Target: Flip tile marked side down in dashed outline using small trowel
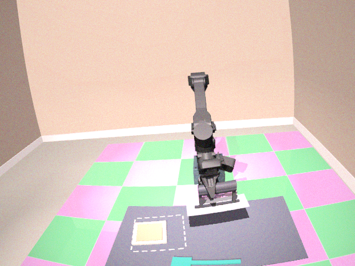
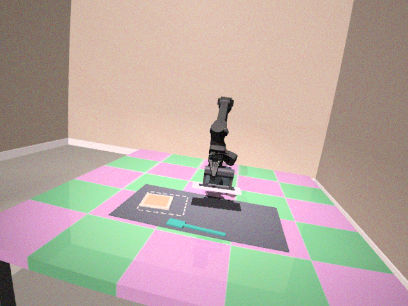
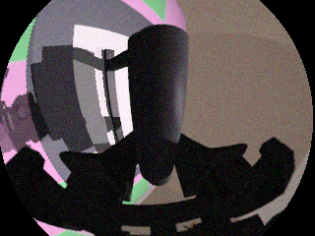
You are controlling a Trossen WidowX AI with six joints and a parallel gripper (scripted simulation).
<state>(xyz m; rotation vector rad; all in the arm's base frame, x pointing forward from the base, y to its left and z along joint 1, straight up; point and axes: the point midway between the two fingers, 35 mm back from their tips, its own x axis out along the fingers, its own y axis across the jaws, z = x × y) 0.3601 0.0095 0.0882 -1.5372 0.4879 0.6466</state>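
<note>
My gripper tip is 15 cm short of the teal flat tool, 14 cm above it and 5 cm to the left of it. Round my gripper tip: grey mat 16 cm below, 2 cm to the right, 1 cm ahead; then tile 22 cm to the right, 14 cm below; then trowel 2 cm behind, 1 cm below.
</note>
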